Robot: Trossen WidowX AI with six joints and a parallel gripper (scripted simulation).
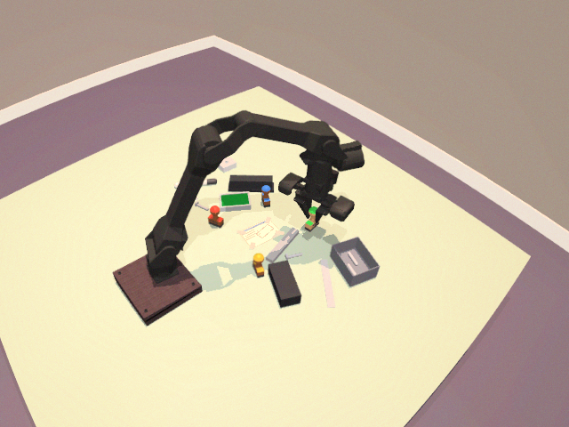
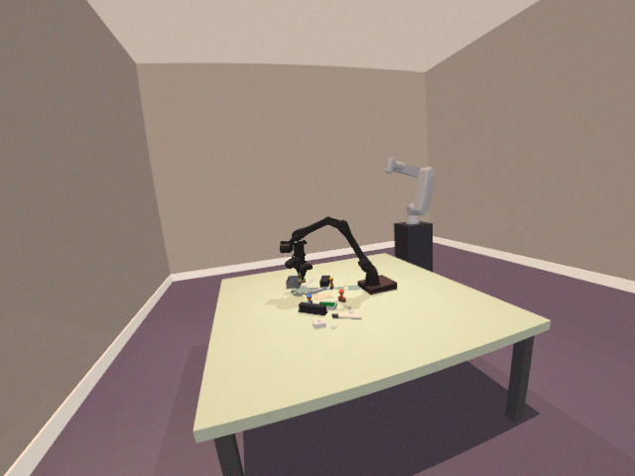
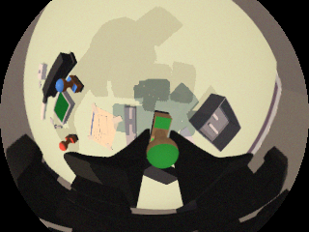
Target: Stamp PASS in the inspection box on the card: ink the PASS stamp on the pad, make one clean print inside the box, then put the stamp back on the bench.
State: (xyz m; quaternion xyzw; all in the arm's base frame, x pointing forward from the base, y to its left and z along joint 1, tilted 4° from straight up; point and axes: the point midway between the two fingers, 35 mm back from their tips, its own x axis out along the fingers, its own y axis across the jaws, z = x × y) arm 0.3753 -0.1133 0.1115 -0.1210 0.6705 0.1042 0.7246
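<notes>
Now: the grey bar 7 cm behind my gripper tip, 3 cm to the left of it and 7 cm below it. From my gripper tip the other things lie so: card 9 cm behind, 10 cm to the left, 8 cm below; then green-knobbed PASS stamp right at my gripper tip; then grey tray 3 cm ahead, 14 cm to the right, 7 cm below.
</notes>
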